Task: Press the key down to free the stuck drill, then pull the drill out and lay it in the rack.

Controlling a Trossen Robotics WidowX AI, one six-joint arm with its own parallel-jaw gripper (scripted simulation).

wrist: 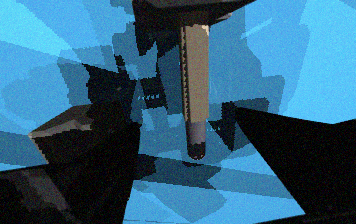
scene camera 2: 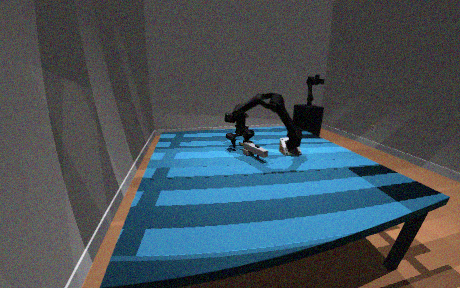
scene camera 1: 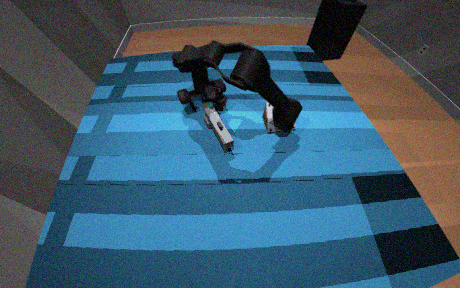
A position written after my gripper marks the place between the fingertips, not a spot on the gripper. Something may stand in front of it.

Note:
My gripper [scene camera 1: 204, 106] is open, holding nothing. I also see a drill [wrist: 193, 30].
My gripper shows as well in the wrist view [wrist: 188, 119].

